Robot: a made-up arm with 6 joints. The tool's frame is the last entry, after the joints.
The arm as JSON. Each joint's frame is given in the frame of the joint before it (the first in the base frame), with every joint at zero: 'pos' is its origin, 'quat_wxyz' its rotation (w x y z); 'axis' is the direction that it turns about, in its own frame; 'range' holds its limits. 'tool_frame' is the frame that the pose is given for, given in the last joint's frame.
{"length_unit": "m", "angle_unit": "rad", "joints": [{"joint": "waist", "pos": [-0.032, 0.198, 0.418], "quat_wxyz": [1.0, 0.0, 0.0, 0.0], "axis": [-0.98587, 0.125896, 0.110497], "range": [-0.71, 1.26]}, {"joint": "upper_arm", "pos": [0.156, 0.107, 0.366], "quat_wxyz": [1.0, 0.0, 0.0, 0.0], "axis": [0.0, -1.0, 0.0], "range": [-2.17, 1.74]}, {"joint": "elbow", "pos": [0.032, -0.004, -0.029], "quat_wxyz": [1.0, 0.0, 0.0, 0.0], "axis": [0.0, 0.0, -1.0], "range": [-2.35, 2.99]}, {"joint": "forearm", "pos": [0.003, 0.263, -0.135], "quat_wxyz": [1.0, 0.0, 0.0, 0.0], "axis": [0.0, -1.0, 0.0], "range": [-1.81, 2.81]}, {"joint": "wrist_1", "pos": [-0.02, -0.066, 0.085], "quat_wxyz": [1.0, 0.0, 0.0, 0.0], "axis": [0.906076, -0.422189, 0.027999], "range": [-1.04, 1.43]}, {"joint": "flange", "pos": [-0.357, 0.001, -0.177], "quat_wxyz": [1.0, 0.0, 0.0, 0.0], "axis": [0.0, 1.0, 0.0], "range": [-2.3, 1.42]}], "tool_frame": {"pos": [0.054, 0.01, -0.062], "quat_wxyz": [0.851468, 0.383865, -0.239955, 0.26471]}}
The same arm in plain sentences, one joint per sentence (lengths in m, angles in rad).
The arm has six revolute joints in a row. What follows holds with every joint at zero, and every direction is one of the base frame's.
Joint 1 is mounted 0.0320 m along -x and 0.1980 m along +y and 0.4180 m along +z from the base frame's origin and rotates about the direction (-0.98587, 0.125896, 0.110497), from -0.7100 to 1.2600 rad.
Joint 2 is mounted 0.1560 m along +x and 0.1070 m along +y and 0.3660 m along +z from joint 1 and rotates about -y, from -2.1700 to 1.7400 rad.
Joint 3 is mounted 0.0320 m along +x and 0.0040 m along -y and 0.0290 m along -z from joint 2 and rotates about -z, from -2.3500 to 2.9900 rad.
Joint 4 is mounted 0.0030 m along +x and 0.2630 m along +y and 0.1350 m along -z from joint 3 and rotates about -y, from -1.8100 to 2.8100 rad.
Joint 5 is mounted 0.0200 m along -x and 0.0660 m along -y and 0.0850 m along +z from joint 4 and rotates about the direction (0.906076, -0.422189, 0.027999), from -1.0400 to 1.4300 rad.
Joint 6 is mounted 0.3570 m along -x and 0.0010 m along +y and 0.1770 m along -z from joint 5 and rotates about +y, from -2.3000 to 1.4200 rad.
The tool frame, which is the frame that the pose is given for, is mounted 0.0540 m along +x and 0.0100 m along +y and 0.0620 m along -z from joint 6; its axes are the base frame's turned by roll 0.7286, pitch -0.6584 and yaw 0.3437 rad (as in URDF: about the fixed x, then y, then z).

